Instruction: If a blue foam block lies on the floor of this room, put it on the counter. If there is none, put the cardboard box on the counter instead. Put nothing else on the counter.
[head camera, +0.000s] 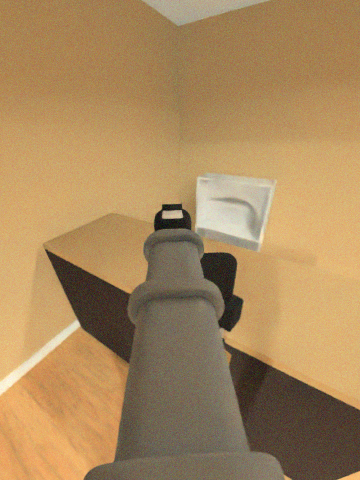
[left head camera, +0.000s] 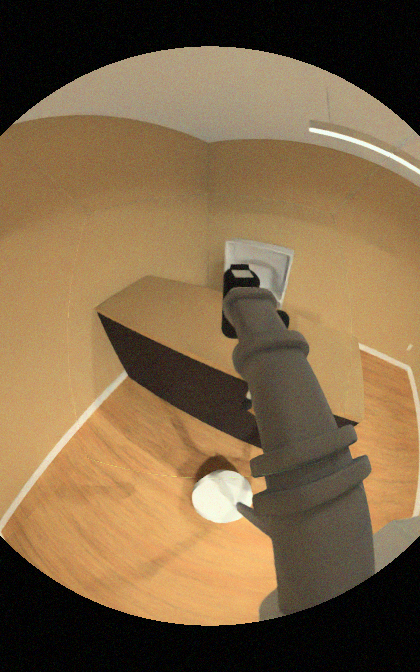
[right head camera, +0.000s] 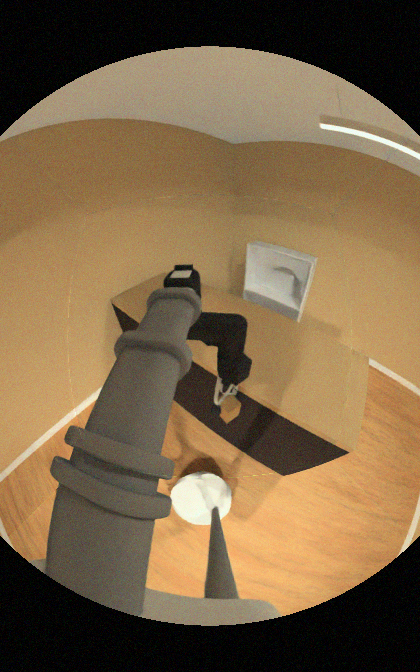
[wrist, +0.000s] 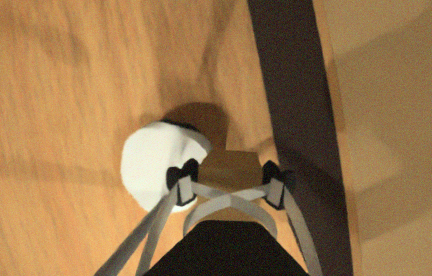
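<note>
My gripper (right head camera: 227, 401) (wrist: 230, 175) is shut on a small brown cardboard box. The cardboard box (right head camera: 230, 409) (wrist: 230, 167) sits between the fingertips, off the floor. In the right head view it shows against the dark front of the counter (right head camera: 325, 370), just outside the top's front edge. The counter's tan top also shows in the head view (head camera: 100, 235), the left head view (left head camera: 170, 320) and the wrist view (wrist: 395, 115), there right of the box. The arm hides most of the gripper in the head and left head views. No blue foam block shows on the visible floor.
A white open-fronted case (head camera: 230, 239) (left head camera: 260, 245) (right head camera: 272, 304) is at the back wall by the counter. A white round thing (left head camera: 215, 495) (right head camera: 192, 500) (wrist: 145, 165) is low in front of the counter. Walls meet in a corner behind the counter.
</note>
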